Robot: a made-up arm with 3 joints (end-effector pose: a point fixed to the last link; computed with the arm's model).
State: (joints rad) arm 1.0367 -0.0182 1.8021
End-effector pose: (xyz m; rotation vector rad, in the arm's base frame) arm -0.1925 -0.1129 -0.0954 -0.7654 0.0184 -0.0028
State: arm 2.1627 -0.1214 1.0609
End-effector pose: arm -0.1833 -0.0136 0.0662 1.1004 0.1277 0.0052
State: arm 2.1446 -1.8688 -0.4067
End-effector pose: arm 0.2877 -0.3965 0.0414 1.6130 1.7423 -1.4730
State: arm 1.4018 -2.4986 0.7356
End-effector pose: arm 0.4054 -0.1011 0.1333 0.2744 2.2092 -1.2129
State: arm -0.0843 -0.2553 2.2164
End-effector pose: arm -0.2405 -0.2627 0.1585 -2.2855 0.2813 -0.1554
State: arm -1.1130 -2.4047 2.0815
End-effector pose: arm 0.1929 0.1104 -0.0988 1.1243 -1.3562 2.5782
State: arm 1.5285 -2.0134 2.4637
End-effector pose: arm -0.0232 -0.0400 0.4071 -0.5887 1.8803 0.8517
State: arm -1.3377 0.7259 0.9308
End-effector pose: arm -0.1551 0.0008 0.3908 -2.1479 0.1819 0.8816
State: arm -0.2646 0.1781 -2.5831
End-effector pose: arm -0.1227 -0.4045 0.5804 2.3110 0.2227 0.0330
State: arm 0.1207 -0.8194 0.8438
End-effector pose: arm -0.0392 0.1504 0.2186 -0.6815 0.3880 -0.7413
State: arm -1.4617 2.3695 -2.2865
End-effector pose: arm 0.5441 0.3898 0.2574 0.3919 2.2957 -0.7185
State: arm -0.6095 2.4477 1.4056
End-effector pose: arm 0.3658 -0.2227 0.2754 -0.8117 -1.0292 2.4476
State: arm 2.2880 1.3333 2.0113
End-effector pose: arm 0.2245 0.2958 -0.2143 0.2343 -1.1192 -0.7314
